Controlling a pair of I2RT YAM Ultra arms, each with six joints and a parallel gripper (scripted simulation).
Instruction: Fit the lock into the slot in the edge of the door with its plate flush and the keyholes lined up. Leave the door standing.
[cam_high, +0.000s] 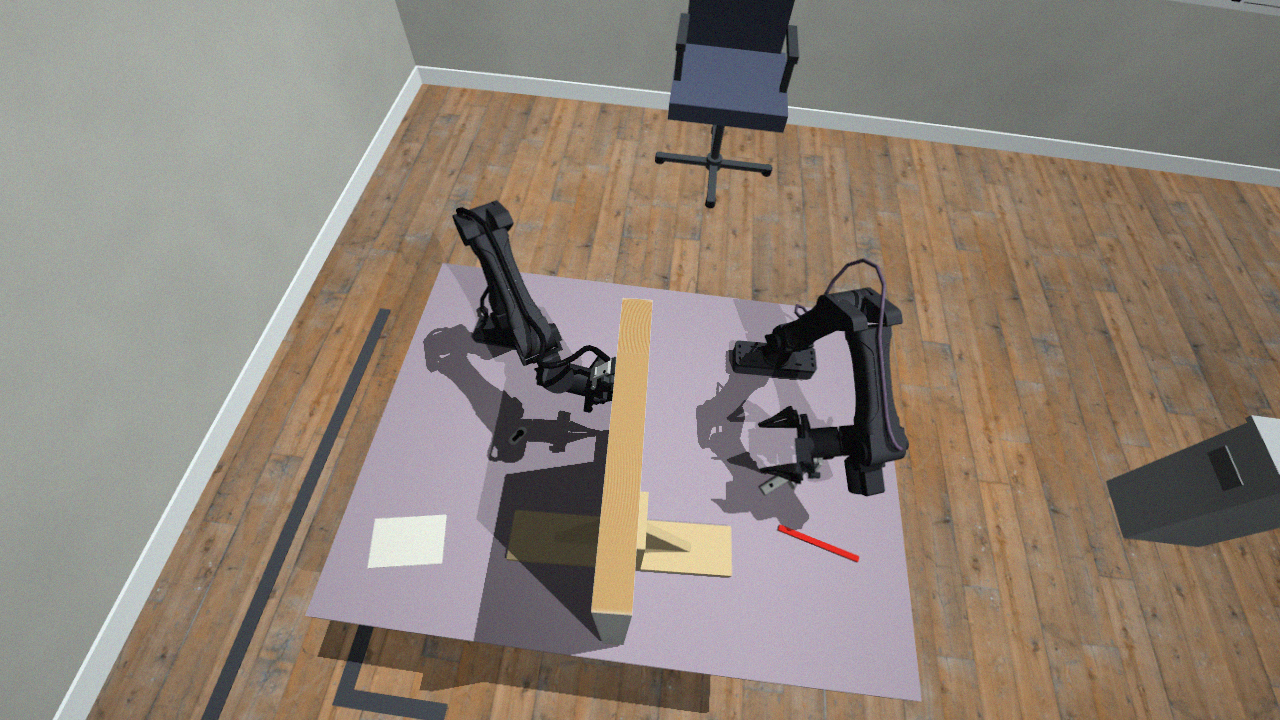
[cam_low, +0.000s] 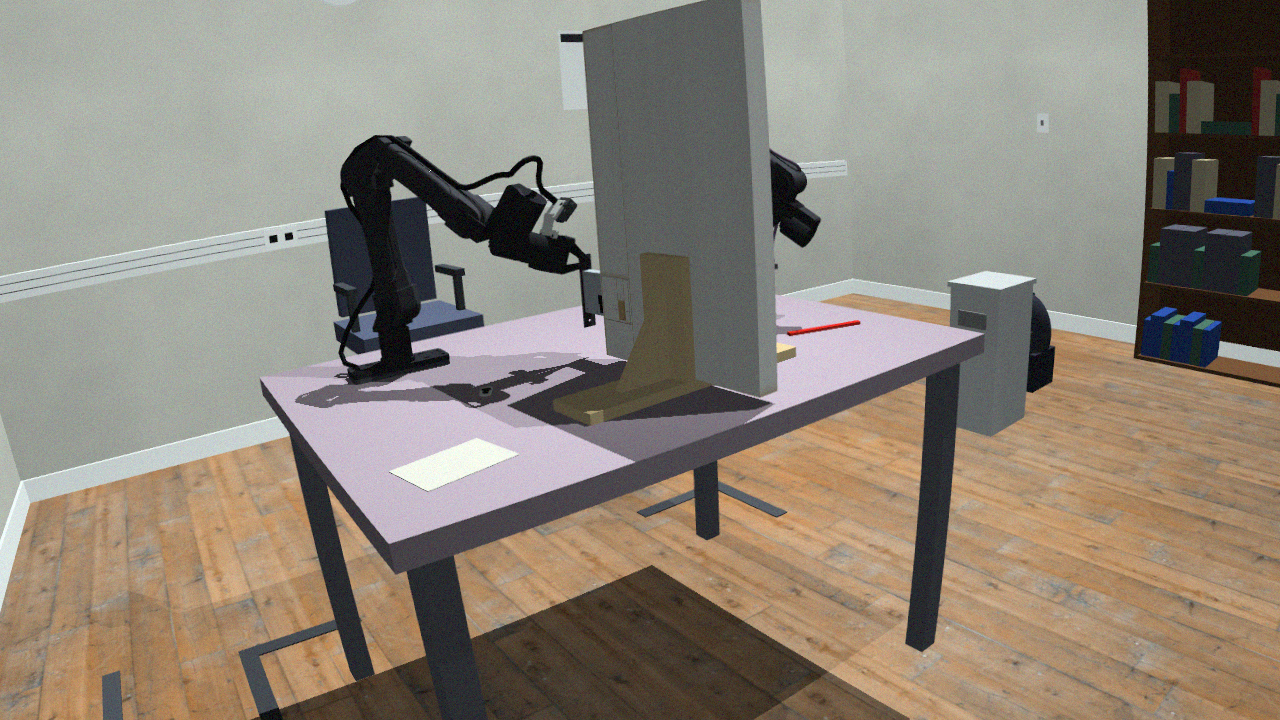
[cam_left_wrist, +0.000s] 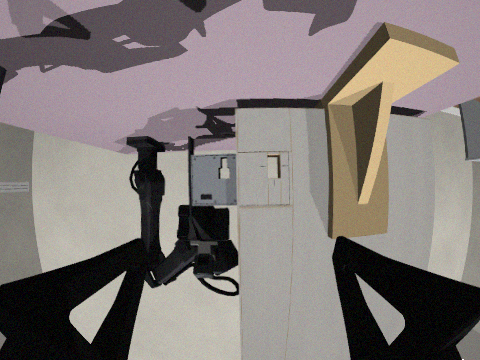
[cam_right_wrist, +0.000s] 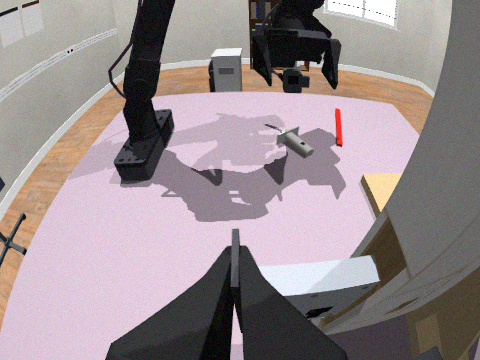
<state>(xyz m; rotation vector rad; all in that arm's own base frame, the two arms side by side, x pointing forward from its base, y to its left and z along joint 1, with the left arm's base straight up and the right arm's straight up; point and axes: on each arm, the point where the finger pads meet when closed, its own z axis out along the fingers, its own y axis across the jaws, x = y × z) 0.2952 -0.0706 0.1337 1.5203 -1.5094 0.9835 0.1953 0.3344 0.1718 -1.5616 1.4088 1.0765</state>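
Note:
The lock lies 4 cm ahead of my right hand and 5 cm below it. Also, from my right hand: red rod 22 cm ahead, 43 cm to the left, 18 cm below; then cylinder piece 9 cm ahead, 34 cm to the left, 17 cm below; then keyhole plate 5 cm ahead, 26 cm to the right, 18 cm below.

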